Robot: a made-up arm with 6 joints.
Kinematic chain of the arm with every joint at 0, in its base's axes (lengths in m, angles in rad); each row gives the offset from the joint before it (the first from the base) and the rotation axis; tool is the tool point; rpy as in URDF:
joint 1: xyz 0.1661 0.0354 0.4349 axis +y
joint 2: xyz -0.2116 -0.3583 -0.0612 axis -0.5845 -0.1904 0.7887
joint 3: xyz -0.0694 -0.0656 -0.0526 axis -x
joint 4: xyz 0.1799 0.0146 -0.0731 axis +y
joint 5: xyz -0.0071 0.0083 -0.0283 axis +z
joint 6: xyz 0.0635 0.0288 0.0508 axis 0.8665 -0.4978 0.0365
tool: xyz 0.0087 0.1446 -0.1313 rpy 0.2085 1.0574 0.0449
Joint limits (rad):
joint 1: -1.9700..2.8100
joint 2: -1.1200..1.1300
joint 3: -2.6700..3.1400
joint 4: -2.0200..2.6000
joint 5: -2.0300..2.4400
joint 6: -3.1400..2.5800
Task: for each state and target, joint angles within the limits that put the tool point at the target. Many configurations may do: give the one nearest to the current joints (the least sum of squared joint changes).
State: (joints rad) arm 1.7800 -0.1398 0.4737 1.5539 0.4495 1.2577
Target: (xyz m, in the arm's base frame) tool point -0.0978 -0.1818 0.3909
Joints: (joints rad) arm 1.3934 -0.0283 0.3433 1.6058 0.3530 1.2102
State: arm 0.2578 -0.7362 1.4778 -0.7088 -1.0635 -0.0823
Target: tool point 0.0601 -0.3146 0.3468
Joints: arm 0.7593 -0.6457 1.4599 -1.4363 -1.1232 0.4397
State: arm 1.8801 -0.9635 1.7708 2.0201 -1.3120 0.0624
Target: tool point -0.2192 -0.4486 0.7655
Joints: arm 1.2508 -0.9266 1.5378 1.8500 -1.1043 0.1945
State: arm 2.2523 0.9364 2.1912 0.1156 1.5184 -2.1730
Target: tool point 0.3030 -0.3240 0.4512
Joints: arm 2.1248 0.8356 2.3692 0.4502 1.2875 -1.6453
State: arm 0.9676 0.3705 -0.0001 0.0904 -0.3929 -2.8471
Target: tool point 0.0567 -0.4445 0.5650
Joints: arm 1.3244 0.3424 0.0064 0.0702 -0.0161 -2.6825
